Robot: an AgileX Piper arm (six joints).
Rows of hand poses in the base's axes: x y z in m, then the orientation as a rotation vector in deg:
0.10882 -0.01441 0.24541 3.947 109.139 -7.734
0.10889 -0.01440 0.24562 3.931 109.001 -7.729
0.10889 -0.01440 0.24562 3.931 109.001 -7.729
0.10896 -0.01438 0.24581 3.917 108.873 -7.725
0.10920 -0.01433 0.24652 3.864 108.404 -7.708
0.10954 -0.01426 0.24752 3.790 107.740 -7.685
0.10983 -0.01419 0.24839 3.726 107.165 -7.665
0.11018 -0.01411 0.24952 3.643 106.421 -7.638
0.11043 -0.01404 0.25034 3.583 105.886 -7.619
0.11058 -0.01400 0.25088 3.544 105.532 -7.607
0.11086 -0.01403 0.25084 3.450 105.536 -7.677
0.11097 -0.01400 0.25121 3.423 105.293 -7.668
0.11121 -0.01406 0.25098 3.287 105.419 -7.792
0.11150 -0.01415 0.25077 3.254 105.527 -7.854
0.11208 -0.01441 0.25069 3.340 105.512 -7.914
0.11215 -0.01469 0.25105 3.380 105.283 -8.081
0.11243 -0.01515 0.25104 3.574 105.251 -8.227
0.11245 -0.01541 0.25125 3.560 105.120 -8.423
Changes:
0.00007 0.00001 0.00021 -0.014 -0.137 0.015
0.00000 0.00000 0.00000 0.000 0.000 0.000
0.00007 0.00002 0.00019 -0.013 -0.127 0.013
0.00024 0.00005 0.00071 -0.046 -0.467 0.050
0.00034 0.00007 0.00100 -0.066 -0.661 0.070
0.00029 0.00007 0.00087 -0.057 -0.572 0.061
0.00035 0.00008 0.00113 -0.073 -0.741 0.079
0.00025 0.00007 0.00082 -0.053 -0.532 0.057
0.00015 0.00004 0.00054 -0.035 -0.352 0.037
0.00028 -0.00003 -0.00004 -0.097 0.011 0.028
0.00011 0.00003 0.00037 -0.024 -0.242 0.026
0.00024 -0.00006 -0.00023 -0.148 0.137 0.027
0.00029 -0.00009 -0.00021 -0.053 0.112 -0.011
0.00058 -0.00026 -0.00008 0.003 -0.015 -0.090
0.00007 -0.00028 0.00036 -0.109 -0.220 -0.112
0.00028 -0.00046 -0.00001 -0.001 -0.030 -0.210
0.00002 -0.00026 0.00021 -0.151 -0.118 -0.092

